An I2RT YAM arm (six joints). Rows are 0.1 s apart.
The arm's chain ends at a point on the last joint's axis. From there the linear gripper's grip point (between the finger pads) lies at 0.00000 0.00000 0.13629 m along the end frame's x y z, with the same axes.
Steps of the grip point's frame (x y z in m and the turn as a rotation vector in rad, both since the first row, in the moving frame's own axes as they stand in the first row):
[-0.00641 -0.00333 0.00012 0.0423 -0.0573 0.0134]
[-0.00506 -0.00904 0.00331 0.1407 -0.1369 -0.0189]
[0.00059 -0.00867 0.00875 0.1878 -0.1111 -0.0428]
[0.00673 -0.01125 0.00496 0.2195 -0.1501 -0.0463]
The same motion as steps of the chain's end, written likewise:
[0.00135 0.00248 0.00047 0.0423 -0.0573 0.0134]
[0.01366 0.00984 0.00593 0.1407 -0.1369 -0.0189]
[0.01615 0.01639 0.01198 0.1878 -0.1111 -0.0428]
[0.02763 0.01783 0.00975 0.2195 -0.1501 -0.0463]

